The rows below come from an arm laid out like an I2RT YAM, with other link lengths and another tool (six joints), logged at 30 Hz.
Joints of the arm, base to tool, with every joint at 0 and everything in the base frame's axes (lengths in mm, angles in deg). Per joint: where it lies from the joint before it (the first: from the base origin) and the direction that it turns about. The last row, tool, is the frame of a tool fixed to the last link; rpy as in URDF.
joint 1: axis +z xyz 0 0 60.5
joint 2: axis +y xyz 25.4 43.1 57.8
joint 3: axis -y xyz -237.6 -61.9 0
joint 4: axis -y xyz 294 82.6 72
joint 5: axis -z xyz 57 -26.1 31.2
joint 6: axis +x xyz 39.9 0 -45.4
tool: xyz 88 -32 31 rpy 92.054 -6.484 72.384
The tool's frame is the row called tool.
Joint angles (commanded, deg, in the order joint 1, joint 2, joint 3, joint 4, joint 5, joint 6), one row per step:
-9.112, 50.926, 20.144, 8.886, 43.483, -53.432
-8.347, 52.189, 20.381, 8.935, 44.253, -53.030
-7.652, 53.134, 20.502, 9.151, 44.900, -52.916
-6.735, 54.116, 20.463, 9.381, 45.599, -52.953
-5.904, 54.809, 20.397, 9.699, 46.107, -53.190
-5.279, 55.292, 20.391, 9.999, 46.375, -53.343
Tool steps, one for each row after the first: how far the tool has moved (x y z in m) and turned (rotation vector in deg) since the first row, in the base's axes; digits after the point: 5 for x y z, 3 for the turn. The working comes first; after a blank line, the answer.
Tool pose at each row, in the base's axes (x y z in m, rotation vector in deg; the steps are taken from these numbers as rounded here):
0.30764, -0.09601, 0.18460, 64.380, 64.817, -28.204
0.30938, -0.09350, 0.18063, 64.391, 65.419, -28.631
0.31079, -0.09092, 0.17768, 64.182, 65.891, -28.968
0.31214, -0.08706, 0.17336, 63.707, 66.700, -29.369
0.31338, -0.08323, 0.17037, 63.087, 67.374, -29.579
0.31453, -0.08019, 0.16874, 62.616, 67.796, -29.538

0.00174, 0.00251, -0.00397, 0.081, 0.694, -0.058
0.00315, 0.00509, -0.00692, -0.025, 1.242, 0.010
0.00450, 0.00895, -0.01124, -0.230, 2.091, 0.296
0.00574, 0.01278, -0.01423, -0.527, 2.738, 0.729
0.00689, 0.01582, -0.01586, -0.714, 3.056, 1.152

